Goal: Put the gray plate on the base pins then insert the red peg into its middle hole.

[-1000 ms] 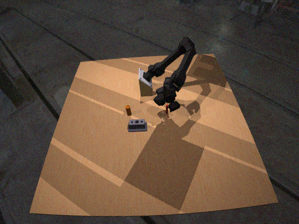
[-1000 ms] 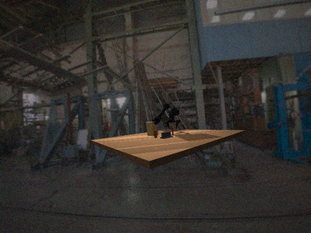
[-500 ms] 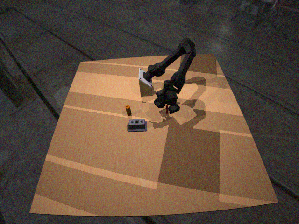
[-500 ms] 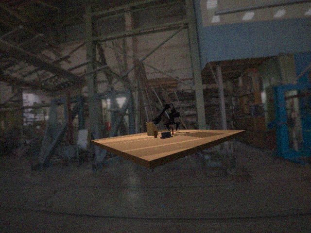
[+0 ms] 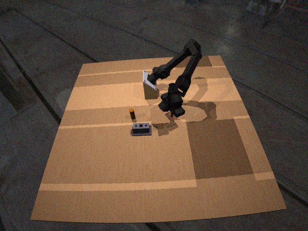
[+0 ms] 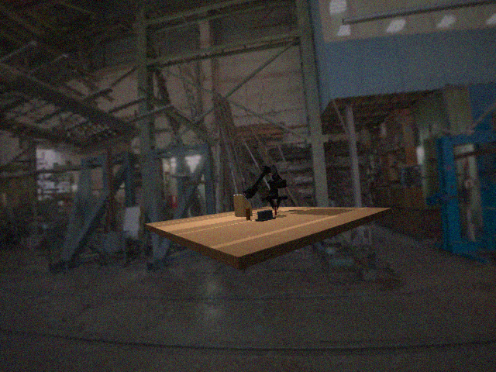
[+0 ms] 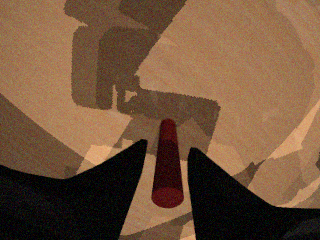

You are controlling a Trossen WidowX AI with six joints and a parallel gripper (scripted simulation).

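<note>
The gray plate is 12 cm ahead of my gripper tip and 19 cm to the right of it. Also, from my gripper tip: red peg (right at my gripper tip); base (12 cm ahead, 19 cm to the right, 3 cm below).
</note>
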